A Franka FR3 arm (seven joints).
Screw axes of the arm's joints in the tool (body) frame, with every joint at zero. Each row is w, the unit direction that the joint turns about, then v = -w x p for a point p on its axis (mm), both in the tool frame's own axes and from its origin. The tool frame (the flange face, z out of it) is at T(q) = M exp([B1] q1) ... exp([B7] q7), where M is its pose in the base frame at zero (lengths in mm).
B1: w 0 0 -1 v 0 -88 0
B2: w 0 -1 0 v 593 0 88
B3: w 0 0 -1 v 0 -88 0
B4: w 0 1 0 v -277 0 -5.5
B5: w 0 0 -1 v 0 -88 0
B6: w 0 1 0 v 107 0 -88
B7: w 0 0 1 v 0 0 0
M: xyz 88 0 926 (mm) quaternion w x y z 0 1 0 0
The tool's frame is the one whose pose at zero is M.
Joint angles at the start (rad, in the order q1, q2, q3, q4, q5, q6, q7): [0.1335, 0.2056, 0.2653, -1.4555, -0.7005, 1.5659, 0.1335]
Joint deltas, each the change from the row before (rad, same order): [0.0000, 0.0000, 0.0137, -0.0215, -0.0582, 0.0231, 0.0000]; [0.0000, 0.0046, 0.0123, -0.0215, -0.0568, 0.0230, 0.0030]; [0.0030, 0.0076, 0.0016, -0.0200, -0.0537, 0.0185, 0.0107]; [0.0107, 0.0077, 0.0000, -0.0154, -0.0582, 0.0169, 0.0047]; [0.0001, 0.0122, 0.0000, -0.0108, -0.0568, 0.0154, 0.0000]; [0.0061, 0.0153, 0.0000, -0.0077, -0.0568, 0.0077, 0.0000]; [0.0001, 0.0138, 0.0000, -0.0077, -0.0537, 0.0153, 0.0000]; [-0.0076, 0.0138, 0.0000, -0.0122, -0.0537, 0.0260, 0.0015]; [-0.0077, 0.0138, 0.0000, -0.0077, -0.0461, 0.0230, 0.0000]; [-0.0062, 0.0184, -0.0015, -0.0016, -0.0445, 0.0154, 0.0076]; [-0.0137, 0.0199, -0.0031, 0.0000, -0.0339, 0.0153, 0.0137]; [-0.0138, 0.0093, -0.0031, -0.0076, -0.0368, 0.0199, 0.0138]
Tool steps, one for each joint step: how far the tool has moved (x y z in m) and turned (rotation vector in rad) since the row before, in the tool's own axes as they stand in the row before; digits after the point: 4 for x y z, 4 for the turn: [0.0025, -0.0067, 0.0007, -0.0540, 0.0235, -0.0249]; [0.0036, -0.0083, 0.0029, -0.0514, 0.0204, -0.0255]; [0.0037, -0.0067, 0.0065, -0.0496, 0.0106, -0.0153]; [0.0042, -0.0079, 0.0019, -0.0538, 0.0187, -0.0240]; [0.0046, -0.0042, 0.0071, -0.0506, 0.0102, -0.0228]; [0.0052, -0.0071, 0.0048, -0.0506, 0.0083, -0.0275]; [0.0051, -0.0050, 0.0060, -0.0461, 0.0124, -0.0236]; [0.0049, -0.0051, 0.0098, -0.0431, 0.0153, -0.0236]; [0.0045, -0.0044, 0.0089, -0.0354, 0.0139, -0.0217]; [0.0049, -0.0047, 0.0098, -0.0335, 0.0074, -0.0135]; [0.0033, -0.0039, 0.0150, -0.0218, -0.0018, -0.0025]; [0.0009, -0.0019, 0.0122, -0.0264, 0.0051, -0.0022]
